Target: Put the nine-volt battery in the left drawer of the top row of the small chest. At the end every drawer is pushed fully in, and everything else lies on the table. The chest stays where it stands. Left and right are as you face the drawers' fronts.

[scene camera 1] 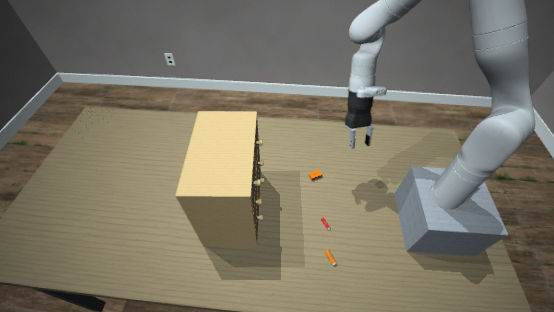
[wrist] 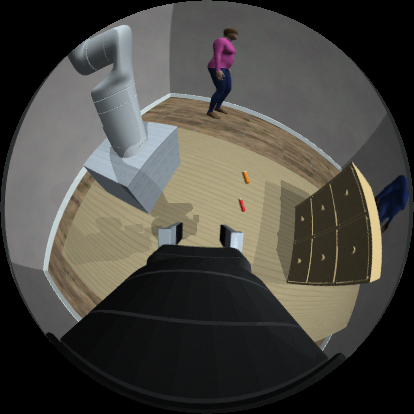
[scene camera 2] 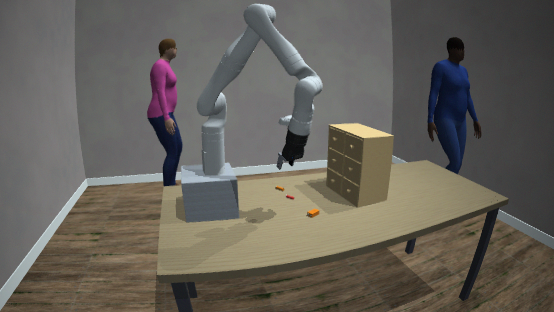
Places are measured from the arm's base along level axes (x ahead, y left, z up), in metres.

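Pixels of known places: gripper, fingertip midpoint: (scene camera 1: 359,146) (wrist: 200,231) (scene camera 2: 284,166); arm's base, link origin: (scene camera 1: 445,196) (wrist: 131,145) (scene camera 2: 214,171).
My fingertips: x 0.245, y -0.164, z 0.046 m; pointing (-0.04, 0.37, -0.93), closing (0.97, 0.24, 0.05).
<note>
Ahead of a thing's pixels: the offset from my fingertips to its top centre. "spot": to the spot under its first point.
The nine-volt battery @(dz -0.200, dx +0.117, dy -0.032 m) (scene camera 1: 315,175) (scene camera 2: 313,213) is a small orange block lying on the table in front of the chest; in the wrist view it does not show. The small tan chest @(dz +0.099, dx +0.426, dy +0.094 m) (scene camera 1: 220,150) (scene camera 2: 375,170) (wrist: 375,225) has two columns of three drawers with round knobs, and all look pushed in. The left drawer of the top row @(spot: dz +0.039, dx +0.333, dy +0.164 m) (scene camera 2: 336,140) (wrist: 345,200) is the one on the side of the two thin cylinders. My gripper (scene camera 1: 360,145) (scene camera 2: 285,164) (wrist: 200,231) is open and empty, high above the table, on the robot base's side of the battery.
A red cylinder @(dz -0.208, dx +0.101, dy +0.172 m) (scene camera 1: 325,224) (scene camera 2: 290,197) (wrist: 242,205) and a larger orange cylinder @(dz -0.204, dx +0.098, dy +0.291 m) (scene camera 1: 331,258) (scene camera 2: 279,188) (wrist: 246,177) lie on the table between the chest and the grey robot base (scene camera 1: 450,230) (scene camera 2: 210,200) (wrist: 162,160). Two standing figures are beyond the table.
</note>
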